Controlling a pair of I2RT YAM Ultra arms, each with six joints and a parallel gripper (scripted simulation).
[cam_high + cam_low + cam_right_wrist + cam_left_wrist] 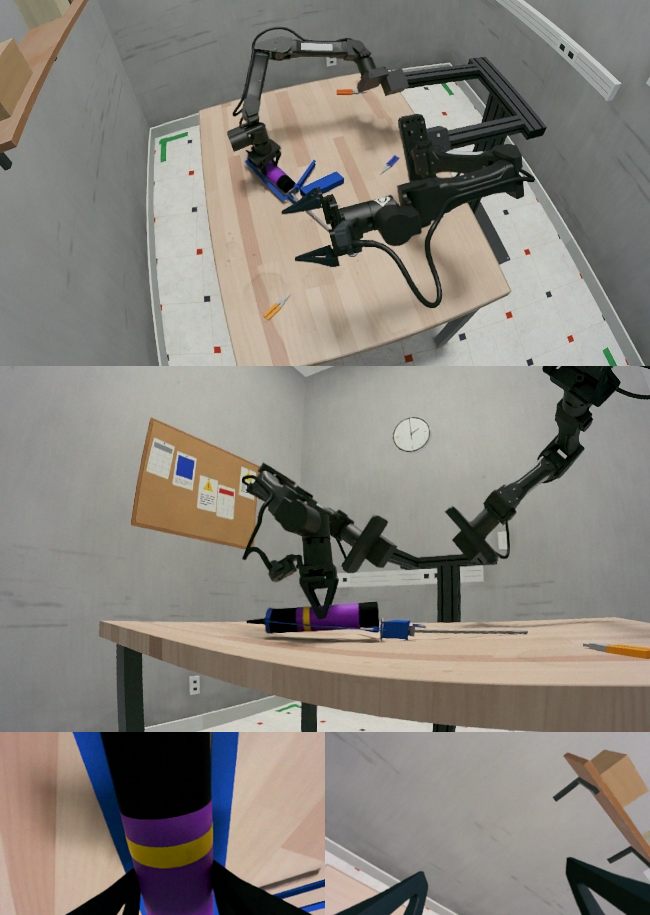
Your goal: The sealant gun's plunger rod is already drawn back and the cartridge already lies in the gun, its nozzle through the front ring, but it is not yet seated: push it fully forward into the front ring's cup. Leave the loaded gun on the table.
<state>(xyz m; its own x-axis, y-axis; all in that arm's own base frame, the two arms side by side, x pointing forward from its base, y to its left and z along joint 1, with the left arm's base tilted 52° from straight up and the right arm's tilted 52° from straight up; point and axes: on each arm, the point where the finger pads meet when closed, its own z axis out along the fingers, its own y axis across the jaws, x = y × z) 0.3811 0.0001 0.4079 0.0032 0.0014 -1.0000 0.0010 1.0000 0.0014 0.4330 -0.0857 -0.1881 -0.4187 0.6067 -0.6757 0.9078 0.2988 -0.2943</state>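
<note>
The purple cartridge is 2 cm to the right of my right hand, 1 cm below it and 1 cm ahead of it. Also, from my right hand: blue-handled tool: 41 cm behind, 9 cm to the left, 5 cm below; plunger rod: 25 cm to the left, 11 cm behind, 4 cm below; blue sealant gun: 12 cm to the left, 9 cm behind, 3 cm below.
</note>
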